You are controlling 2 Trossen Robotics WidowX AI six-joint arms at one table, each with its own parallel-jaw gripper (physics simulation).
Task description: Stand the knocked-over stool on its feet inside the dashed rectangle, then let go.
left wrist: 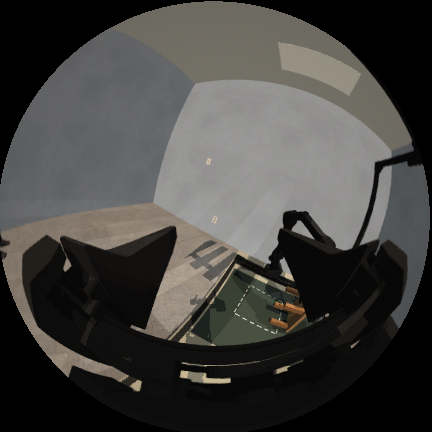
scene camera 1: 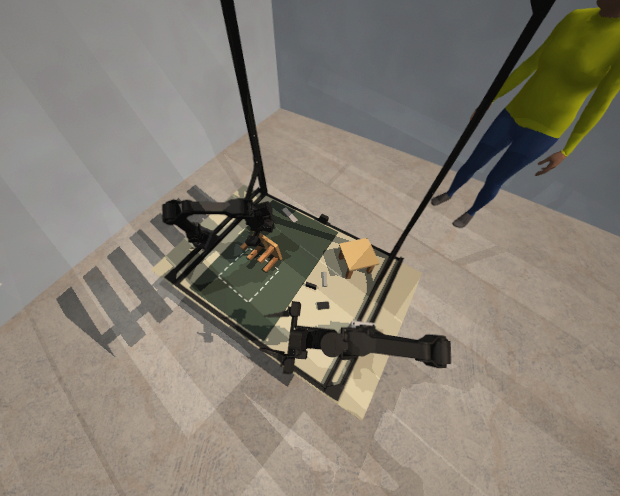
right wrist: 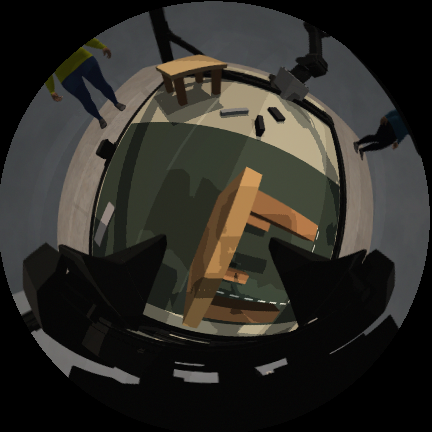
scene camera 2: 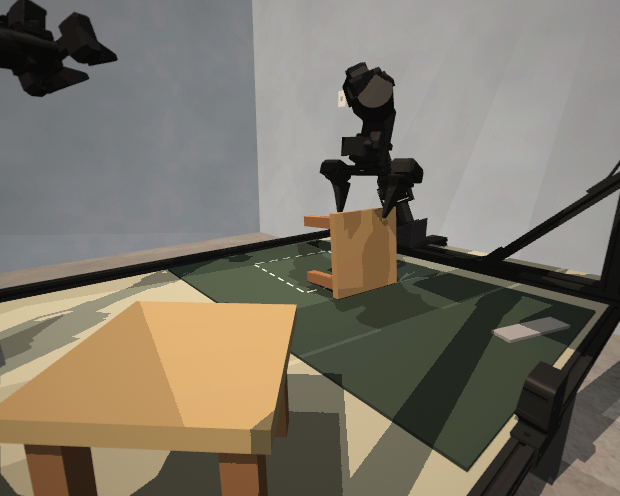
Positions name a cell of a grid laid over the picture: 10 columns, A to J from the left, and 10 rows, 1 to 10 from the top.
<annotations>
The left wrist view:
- my left gripper: F6
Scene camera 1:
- my left gripper: E7
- small light wooden table: F6, on the table
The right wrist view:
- my right gripper: F6
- small light wooden table: E2
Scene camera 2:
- my left gripper: B2
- my right gripper: F5
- small light wooden table: C8
</annotations>
